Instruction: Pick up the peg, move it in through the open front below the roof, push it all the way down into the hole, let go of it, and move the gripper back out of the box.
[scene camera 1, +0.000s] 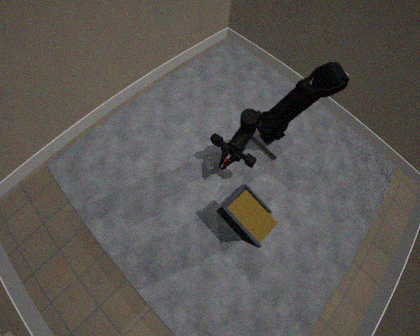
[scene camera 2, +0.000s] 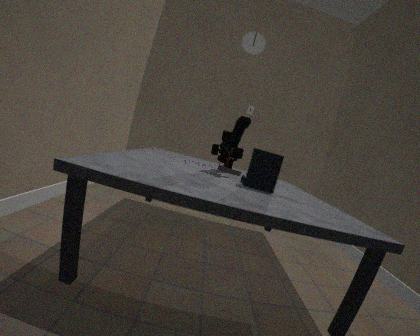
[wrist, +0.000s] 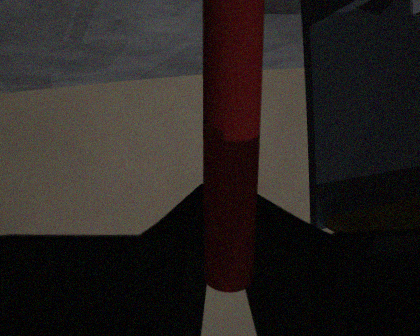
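The red peg (scene camera 1: 225, 160) (scene camera 2: 228, 162) (wrist: 232, 75) is a round rod. My gripper (scene camera 1: 223, 164) (scene camera 2: 228, 164) (wrist: 220, 194) is shut on the peg, which stands out from between the dark fingers in the wrist view. The box has a yellow roof (scene camera 1: 251, 216) and dark grey walls (scene camera 2: 265, 171) (wrist: 365, 105). The gripper and peg are outside the box, beside it and apart from it, on the arm's side. In the wrist view the box is at the right. The hole does not show, and the peg's far end is cut off by the wrist view's top edge.
The grey mottled table (scene camera 1: 150, 200) (scene camera 2: 150, 175) bears the arm and the box. A flat dark bar (scene camera 1: 265, 148) lies near the arm's base. The arm (scene camera 1: 295, 102) reaches in from the upper right in scene camera 1. The box wall nearest the gripper is an obstacle.
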